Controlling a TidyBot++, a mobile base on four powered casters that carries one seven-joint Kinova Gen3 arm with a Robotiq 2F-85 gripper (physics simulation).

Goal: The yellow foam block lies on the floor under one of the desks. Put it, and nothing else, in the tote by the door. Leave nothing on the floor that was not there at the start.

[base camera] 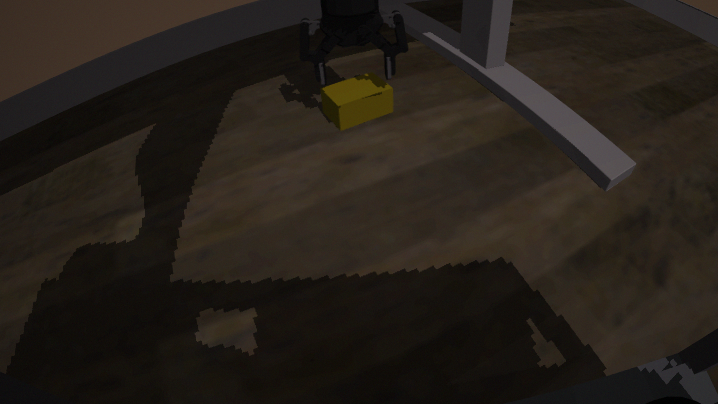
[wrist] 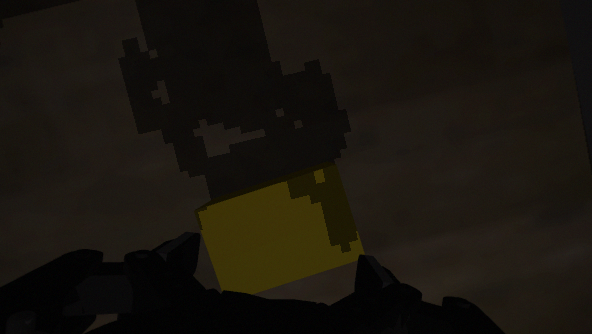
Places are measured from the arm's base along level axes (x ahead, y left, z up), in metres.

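Pixels of known places: gripper, fingertip midpoint: (base camera: 356, 79) (wrist: 277, 261).
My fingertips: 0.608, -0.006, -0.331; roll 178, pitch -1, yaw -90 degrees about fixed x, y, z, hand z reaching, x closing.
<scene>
Ahead of a thing's pixels: the offset from my fingertips to its middle, as dx, dy, dz. "pt": to the spot under its first point. Level surfaces: height alone.
The yellow foam block @(+0.009, +0.001, -0.042) (base camera: 357, 105) (wrist: 270, 235) lies on the wood floor, near the top middle of the base camera view. My gripper (base camera: 355, 79) (wrist: 277, 261) is open and points down above the block, with nothing held. In the wrist view the block shows between the two fingertips, turned slightly against the line of the fingers. Its left edge is near the left fingertip and its lower right corner is close to the right fingertip. The gripper's body hides the block's lower left corner in that view. The tote does not show in either view.
A pale desk leg @(pt +0.106, -0.232, +0.026) (base camera: 485, 35) stands on a long pale foot @(pt -0.055, -0.334, -0.040) (base camera: 567, 118) to the right of the block. A grey baseboard (base camera: 125, 57) runs along the wall behind. Shadows of the arm and desk fall across the floor @(dz -0.065) (base camera: 376, 211).
</scene>
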